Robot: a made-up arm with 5 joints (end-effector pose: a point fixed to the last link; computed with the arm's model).
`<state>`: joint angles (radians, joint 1 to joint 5).
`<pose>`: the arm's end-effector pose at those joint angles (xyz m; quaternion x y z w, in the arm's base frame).
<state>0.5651 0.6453 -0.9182 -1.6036 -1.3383</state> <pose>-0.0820 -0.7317 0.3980 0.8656 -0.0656 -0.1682 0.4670</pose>
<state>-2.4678 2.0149 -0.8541 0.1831 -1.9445</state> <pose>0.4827 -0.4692 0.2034 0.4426 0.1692 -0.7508 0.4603</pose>
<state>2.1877 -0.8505 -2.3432 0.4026 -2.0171</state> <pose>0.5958 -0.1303 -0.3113 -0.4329 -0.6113 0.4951 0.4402</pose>
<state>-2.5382 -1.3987 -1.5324 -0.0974 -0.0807</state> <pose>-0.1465 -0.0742 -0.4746 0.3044 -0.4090 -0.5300 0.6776</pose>
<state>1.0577 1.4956 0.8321 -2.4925 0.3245</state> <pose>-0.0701 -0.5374 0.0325 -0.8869 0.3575 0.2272 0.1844</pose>
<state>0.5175 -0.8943 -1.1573 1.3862 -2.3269</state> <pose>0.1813 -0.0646 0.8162 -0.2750 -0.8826 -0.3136 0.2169</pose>
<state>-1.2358 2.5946 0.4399 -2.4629 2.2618</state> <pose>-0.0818 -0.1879 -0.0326 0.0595 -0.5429 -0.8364 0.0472</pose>
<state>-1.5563 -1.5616 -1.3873 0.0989 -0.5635</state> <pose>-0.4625 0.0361 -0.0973 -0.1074 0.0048 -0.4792 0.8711</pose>
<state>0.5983 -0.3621 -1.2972 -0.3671 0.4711</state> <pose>0.0796 -0.6167 0.6034 -0.2405 0.7384 -0.3396 0.5306</pose>
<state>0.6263 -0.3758 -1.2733 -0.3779 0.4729</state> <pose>0.0961 -0.6124 0.6023 -0.2460 0.7365 -0.3419 0.5293</pose>
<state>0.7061 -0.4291 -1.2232 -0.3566 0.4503</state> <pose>0.1533 -0.5925 0.5982 -0.2755 0.7377 -0.3215 0.5258</pose>
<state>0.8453 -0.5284 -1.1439 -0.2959 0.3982</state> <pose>0.2555 -0.5512 0.5767 -0.3316 0.7440 -0.2650 0.5160</pose>
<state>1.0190 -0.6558 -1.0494 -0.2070 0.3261</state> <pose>0.3746 -0.4913 0.5228 -0.3980 0.7542 -0.1713 0.4934</pose>
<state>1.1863 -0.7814 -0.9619 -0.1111 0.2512</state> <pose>0.4711 -0.4255 0.4454 -0.4526 0.7633 -0.0603 0.4570</pose>
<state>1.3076 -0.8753 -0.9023 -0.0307 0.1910</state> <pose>0.5255 -0.3724 0.3770 -0.4843 0.7678 0.0331 0.4182</pose>
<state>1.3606 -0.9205 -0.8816 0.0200 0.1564</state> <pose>0.5446 -0.3451 0.3445 -0.4970 0.7693 0.0830 0.3928</pose>
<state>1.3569 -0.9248 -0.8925 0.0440 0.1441</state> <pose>0.5440 -0.3404 0.3462 -0.4993 0.7710 0.0930 0.3842</pose>
